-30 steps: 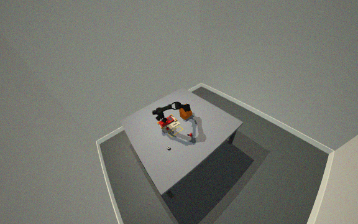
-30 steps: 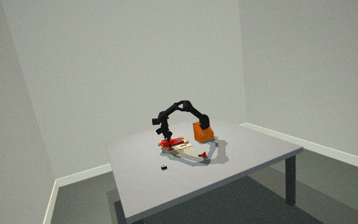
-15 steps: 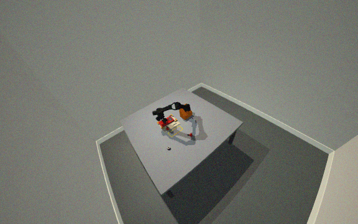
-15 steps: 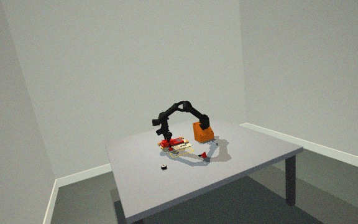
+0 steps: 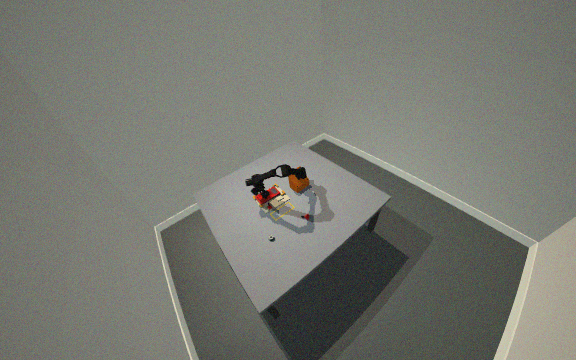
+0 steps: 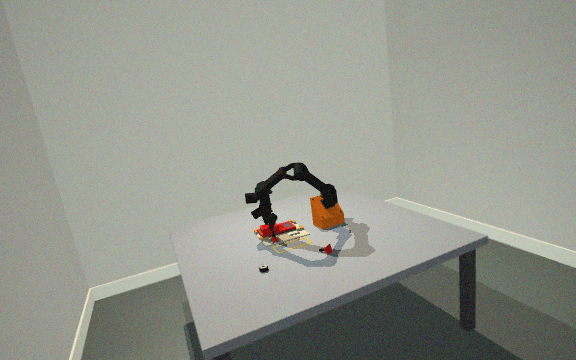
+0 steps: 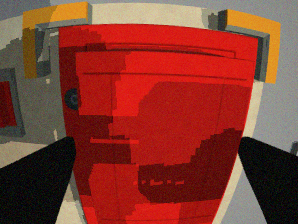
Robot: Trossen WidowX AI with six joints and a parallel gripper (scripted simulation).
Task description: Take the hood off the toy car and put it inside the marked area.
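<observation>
Right now my gripper tip is 10 mm below the red hood. Also, from my gripper tip: black wheel: 350 mm to the left, 210 mm ahead, 30 mm below; then thin white piece: 190 mm to the right, 60 mm behind, 30 mm below.
</observation>
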